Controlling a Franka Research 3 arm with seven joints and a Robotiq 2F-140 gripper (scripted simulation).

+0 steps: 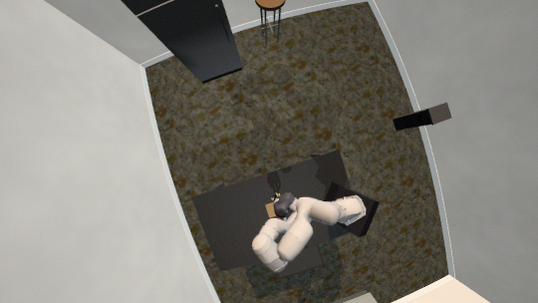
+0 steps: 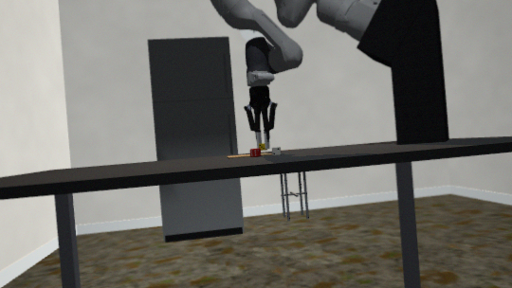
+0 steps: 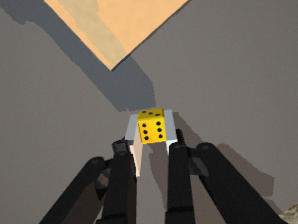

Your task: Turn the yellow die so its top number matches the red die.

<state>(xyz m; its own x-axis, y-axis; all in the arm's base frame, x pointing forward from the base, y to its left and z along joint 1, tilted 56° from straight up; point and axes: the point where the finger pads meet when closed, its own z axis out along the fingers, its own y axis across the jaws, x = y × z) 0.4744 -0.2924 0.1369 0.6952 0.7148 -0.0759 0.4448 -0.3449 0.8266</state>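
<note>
The tan mat is 12 cm ahead of my hand, 9 cm to the left of it and 5 cm below it. Also, from my hand: white die 11 cm ahead, 24 cm to the left, 4 cm below; red die 15 cm ahead, 19 cm to the left, 4 cm below; yellow die 2 cm below.
</note>
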